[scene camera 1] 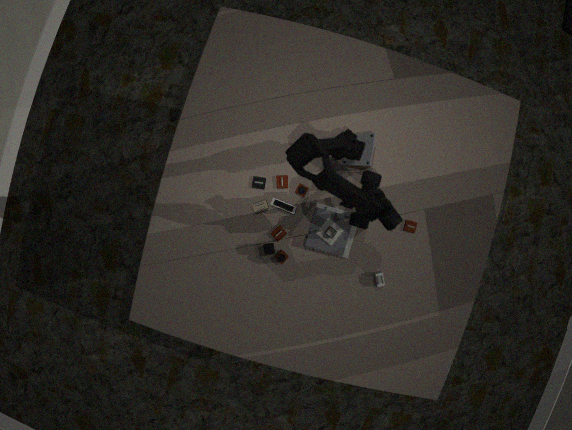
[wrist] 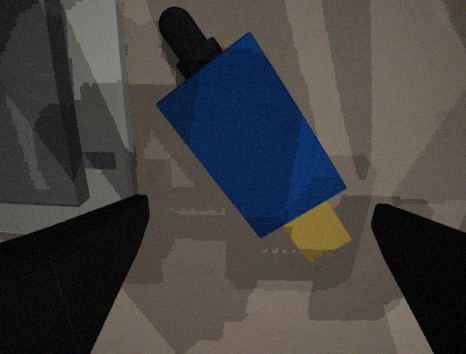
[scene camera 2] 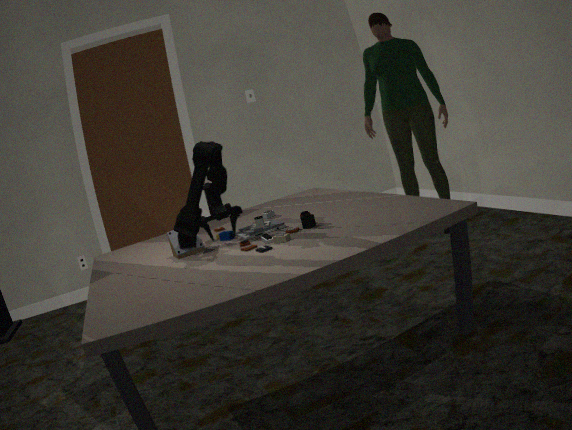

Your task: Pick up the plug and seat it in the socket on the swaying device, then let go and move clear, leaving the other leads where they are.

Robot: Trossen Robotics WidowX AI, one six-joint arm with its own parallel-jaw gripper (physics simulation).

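The blue plug (scene camera 2: 226,235) (wrist: 250,135), with a yellow tip and a black cable end, lies diagonally on the table. It is hidden under the arm in scene camera 1. My gripper (scene camera 2: 223,237) (wrist: 261,210) is open and empty, low over the plug. In the wrist view its fingertips stand apart on either side of the plug's lower part, touching neither side. The device's grey plate (scene camera 1: 320,246) (wrist: 102,185) is beside the plug, on the left in the wrist view. The pale block with the square socket (scene camera 1: 330,232) (scene camera 2: 258,222) stands on it.
Near the device are a white-framed dark piece (scene camera 1: 283,205), a beige piece (scene camera 1: 260,206), orange pieces (scene camera 1: 282,181) (scene camera 1: 279,233) and a black block (scene camera 1: 269,248) (scene camera 2: 307,220). An orange piece (scene camera 1: 410,226) and a white one (scene camera 1: 380,279) lie on the other side.
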